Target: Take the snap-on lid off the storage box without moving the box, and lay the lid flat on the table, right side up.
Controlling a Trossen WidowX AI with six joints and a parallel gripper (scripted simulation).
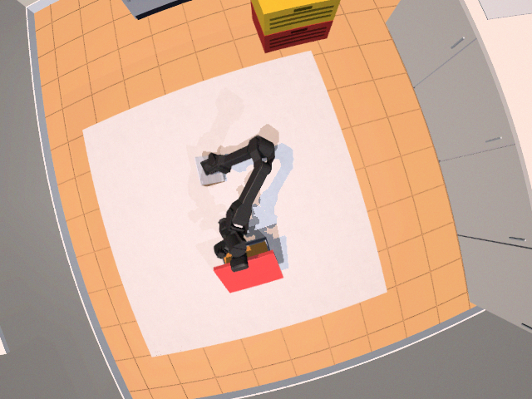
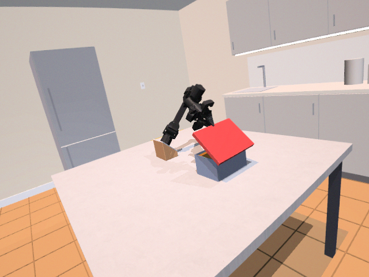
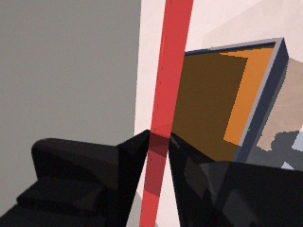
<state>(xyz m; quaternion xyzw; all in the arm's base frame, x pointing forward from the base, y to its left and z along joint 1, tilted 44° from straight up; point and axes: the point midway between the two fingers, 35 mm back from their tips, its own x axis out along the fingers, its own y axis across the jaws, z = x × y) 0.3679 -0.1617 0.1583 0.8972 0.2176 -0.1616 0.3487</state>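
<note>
Right now my gripper tip is 7 cm short of the red lid, 1 cm to the left of it and 5 cm above it. Also, from my gripper tip: blue-grey storage box: 3 cm ahead, 17 cm below.
</note>
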